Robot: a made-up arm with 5 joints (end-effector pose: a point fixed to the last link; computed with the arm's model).
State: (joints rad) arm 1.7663 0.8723 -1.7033 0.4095 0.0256
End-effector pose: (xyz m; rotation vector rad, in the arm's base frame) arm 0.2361 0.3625 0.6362 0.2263 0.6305 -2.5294
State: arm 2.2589 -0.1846 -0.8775 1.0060 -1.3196
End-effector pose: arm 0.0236 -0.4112 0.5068 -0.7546 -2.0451 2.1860
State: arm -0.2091 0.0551 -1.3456 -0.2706 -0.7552
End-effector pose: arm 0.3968 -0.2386 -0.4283 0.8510 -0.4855 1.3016
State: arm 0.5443 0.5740 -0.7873 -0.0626 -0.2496
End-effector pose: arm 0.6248 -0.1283 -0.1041 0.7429 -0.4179 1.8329
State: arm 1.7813 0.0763 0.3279 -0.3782 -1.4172
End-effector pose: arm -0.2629 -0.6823 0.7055 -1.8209 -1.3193 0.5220
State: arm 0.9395 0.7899 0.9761 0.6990 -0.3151
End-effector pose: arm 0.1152 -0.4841 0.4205 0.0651 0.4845 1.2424
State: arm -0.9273 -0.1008 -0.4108 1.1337 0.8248
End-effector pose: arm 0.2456 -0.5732 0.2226 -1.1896 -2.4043 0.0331
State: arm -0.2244 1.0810 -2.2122 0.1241 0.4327
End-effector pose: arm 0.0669 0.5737 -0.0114 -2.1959 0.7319 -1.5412
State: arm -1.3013 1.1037 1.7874 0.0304 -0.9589
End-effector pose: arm 0.3563 -0.2489 -0.2736 0.1665 1.9524 2.0131
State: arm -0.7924 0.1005 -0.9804 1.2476 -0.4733
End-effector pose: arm -0.1474 -0.4106 -0.0730 2.5284 0.9993 1.0423
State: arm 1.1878 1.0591 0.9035 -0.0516 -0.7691
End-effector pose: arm 0.3582 -0.4908 0.6304 -0.7741 -0.7120 1.3775
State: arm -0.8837 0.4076 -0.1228 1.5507 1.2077
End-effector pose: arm 0.2717 -0.6058 0.0635 -0.7995 -1.7138 -0.0363
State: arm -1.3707 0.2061 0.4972 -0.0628 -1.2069
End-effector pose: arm 0.2783 -0.4926 -0.2814 0.5439 1.5016 1.8829
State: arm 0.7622 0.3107 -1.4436 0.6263 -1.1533
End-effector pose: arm 0.5077 0.0801 0.1644 1.3100 -1.6698 2.1787
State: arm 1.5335 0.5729 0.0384 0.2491 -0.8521
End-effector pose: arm 0.3624 -0.4604 0.5740 -0.5232 -1.2217 1.6712
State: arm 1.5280 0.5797 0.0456 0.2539 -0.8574
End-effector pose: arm 0.3642 -0.4578 0.5726 -0.5190 -1.2182 1.6778
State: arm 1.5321 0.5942 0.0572 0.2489 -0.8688
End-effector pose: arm 0.3641 -0.4555 0.5790 -0.5313 -1.2358 1.6780
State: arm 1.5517 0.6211 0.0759 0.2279 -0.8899
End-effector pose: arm 0.3603 -0.4538 0.5979 -0.5708 -1.2873 1.6670
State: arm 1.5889 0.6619 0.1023 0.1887 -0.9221
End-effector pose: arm 0.3503 -0.4533 0.6310 -0.6417 -1.3770 1.6412
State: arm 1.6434 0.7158 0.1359 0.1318 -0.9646
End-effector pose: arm 0.3301 -0.4545 0.6772 -0.7440 -1.5026 1.5962
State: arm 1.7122 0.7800 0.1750 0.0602 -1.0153
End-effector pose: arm 0.2960 -0.4584 0.7320 -0.8729 -1.6558 1.5283
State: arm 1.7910 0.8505 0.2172 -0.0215 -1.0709
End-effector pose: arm 0.2463 -0.4654 0.7890 -1.0207 -1.8248 1.4352
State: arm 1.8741 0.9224 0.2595 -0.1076 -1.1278
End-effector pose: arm 0.1829 -0.4751 0.8404 -1.1769 -1.9957 1.3186
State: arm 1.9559 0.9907 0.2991 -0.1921 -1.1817
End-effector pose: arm 0.1114 -0.4867 0.8805 -1.3297 -2.1546 1.1842
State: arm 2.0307 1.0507 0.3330 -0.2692 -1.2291
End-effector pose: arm 0.0400 -0.4989 0.9067 -1.4673 -2.2908 1.0436
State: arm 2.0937 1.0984 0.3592 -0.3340 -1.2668
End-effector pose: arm -0.0229 -0.5102 0.9204 -1.5800 -2.3970 0.9113
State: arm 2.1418 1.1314 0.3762 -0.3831 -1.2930
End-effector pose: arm -0.0715 -0.5196 0.9254 -1.6620 -2.4714 0.8024
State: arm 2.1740 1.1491 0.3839 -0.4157 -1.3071
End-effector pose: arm -0.1034 -0.5269 0.9258 -1.7123 -2.5160 0.7262
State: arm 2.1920 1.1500 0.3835 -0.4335 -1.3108
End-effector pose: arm -0.1204 -0.5335 0.9236 1.7316 2.5261 -0.6793
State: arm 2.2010 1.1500 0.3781 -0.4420 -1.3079
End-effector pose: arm -0.1264 -0.5358 0.9237 1.7282 2.5246 -0.6592
